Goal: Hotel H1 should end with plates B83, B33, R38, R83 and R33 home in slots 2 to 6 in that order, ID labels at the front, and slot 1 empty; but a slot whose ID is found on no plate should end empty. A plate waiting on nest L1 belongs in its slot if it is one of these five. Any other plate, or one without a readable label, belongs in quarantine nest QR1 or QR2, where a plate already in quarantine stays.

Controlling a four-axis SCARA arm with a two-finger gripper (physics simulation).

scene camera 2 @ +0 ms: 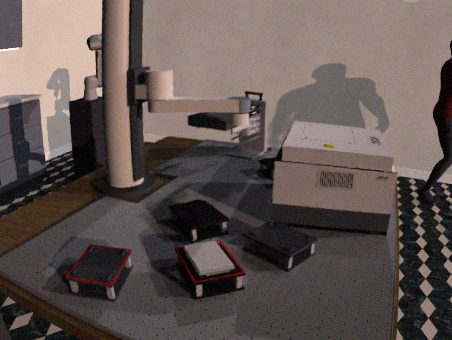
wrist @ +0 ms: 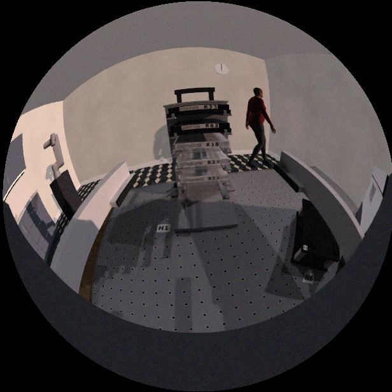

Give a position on a red-rimmed nest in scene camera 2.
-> At 99,263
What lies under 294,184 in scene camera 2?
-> A white instrument.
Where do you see a plate R83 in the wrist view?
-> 204,125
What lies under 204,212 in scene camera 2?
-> A black nest RG.
